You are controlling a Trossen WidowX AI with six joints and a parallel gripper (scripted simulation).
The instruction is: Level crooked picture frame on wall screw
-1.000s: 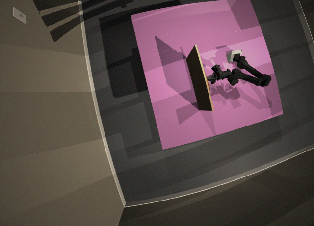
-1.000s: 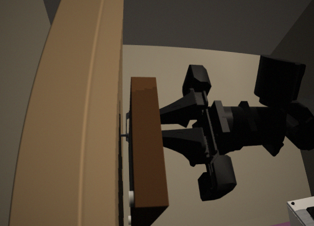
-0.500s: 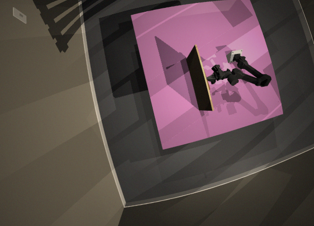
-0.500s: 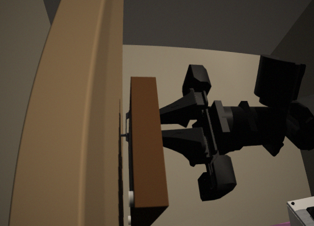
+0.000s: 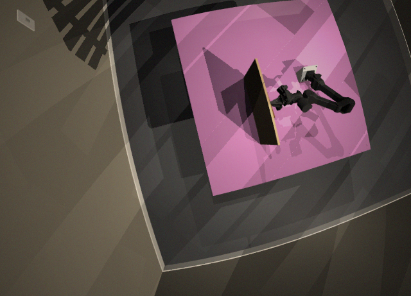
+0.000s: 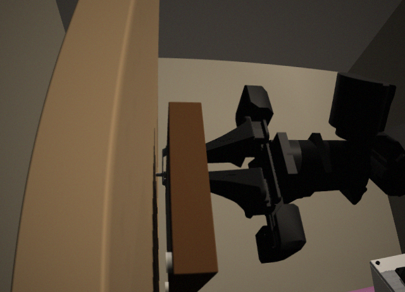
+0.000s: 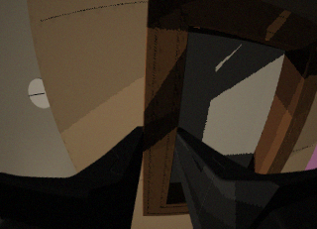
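The brown wooden picture frame lies 1 cm ahead of my gripper tip, 1 cm to the left of it and 5 cm below it. The rest, counted from my gripper tip: tan wall board 2 cm ahead, 1 cm to the right, 7 cm below.
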